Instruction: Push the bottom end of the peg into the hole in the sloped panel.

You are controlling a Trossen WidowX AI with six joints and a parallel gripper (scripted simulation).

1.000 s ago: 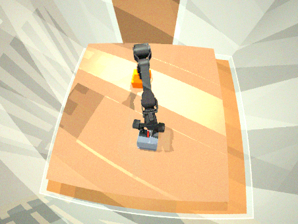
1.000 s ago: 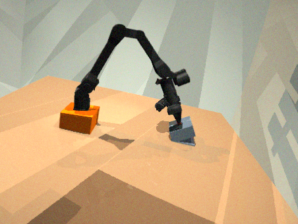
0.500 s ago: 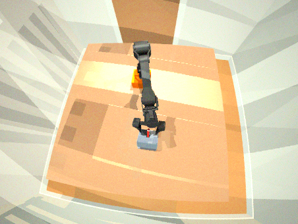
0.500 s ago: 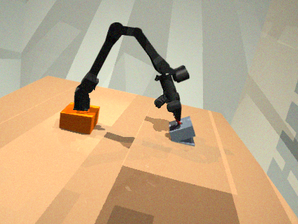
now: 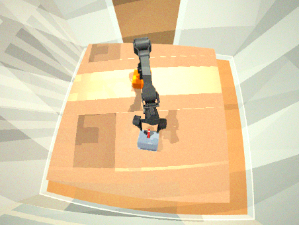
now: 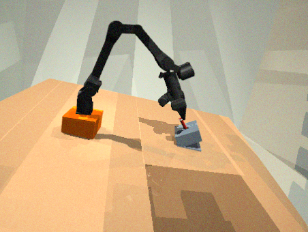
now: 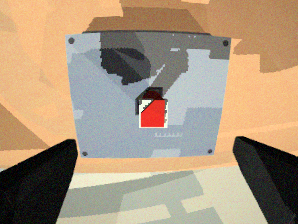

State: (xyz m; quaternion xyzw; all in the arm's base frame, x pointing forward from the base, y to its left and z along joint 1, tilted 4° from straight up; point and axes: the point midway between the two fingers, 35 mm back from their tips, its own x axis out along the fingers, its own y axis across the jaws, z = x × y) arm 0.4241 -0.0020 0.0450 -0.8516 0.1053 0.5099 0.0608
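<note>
My gripper tip is now 30 mm above the dark red peg. Also, from my gripper tip: grey sloped panel: 70 mm below, 40 mm ahead, 10 mm to the right.
</note>
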